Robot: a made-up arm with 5 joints.
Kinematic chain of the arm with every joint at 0, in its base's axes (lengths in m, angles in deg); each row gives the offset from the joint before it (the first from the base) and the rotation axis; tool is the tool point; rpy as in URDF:
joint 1: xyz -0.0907 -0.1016 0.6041 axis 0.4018 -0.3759 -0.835
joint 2: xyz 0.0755 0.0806 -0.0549 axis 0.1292 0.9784 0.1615
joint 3: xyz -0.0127 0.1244 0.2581 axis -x
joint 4: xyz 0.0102 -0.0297 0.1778 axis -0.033 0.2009 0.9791
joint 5: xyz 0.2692 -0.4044 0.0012 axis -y
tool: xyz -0.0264 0 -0.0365 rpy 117.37 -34.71 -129.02
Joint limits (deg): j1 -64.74..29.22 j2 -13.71..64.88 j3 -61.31..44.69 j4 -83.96..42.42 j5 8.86..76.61
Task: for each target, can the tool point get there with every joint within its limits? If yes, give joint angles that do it. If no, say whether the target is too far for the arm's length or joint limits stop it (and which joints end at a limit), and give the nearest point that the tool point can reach.
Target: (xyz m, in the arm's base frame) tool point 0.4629 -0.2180 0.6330
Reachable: yes | joints 11.61 17.90 -38.23 31.56 62.03
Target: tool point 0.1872 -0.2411 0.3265
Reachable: yes | joints 13.70 49.88 -51.98 2.36 24.51
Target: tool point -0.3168 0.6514 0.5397
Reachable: no: joint limits stop it (at a limit: joint 1, joint 3, joint 4, joint 5) | nearest point 0.0947 0.5502 0.6391 | short by 0.435 m
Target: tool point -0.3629 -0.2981 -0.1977
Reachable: no: joint limits stop it (at a limit: joint 1, joint 2, joint 3) | nearest point -0.0338 -0.0793 0.0667 | short by 0.475 m
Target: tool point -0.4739 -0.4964 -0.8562
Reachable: no: too far | nearest point -0.0412 -0.0229 0.0348 | short by 1.098 m
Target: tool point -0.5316 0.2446 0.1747
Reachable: no: joint limits stop it (at a limit: joint 1, joint 2, joint 3, joint 4) | nearest point -0.3177 -0.0061 0.4100 | short by 0.405 m
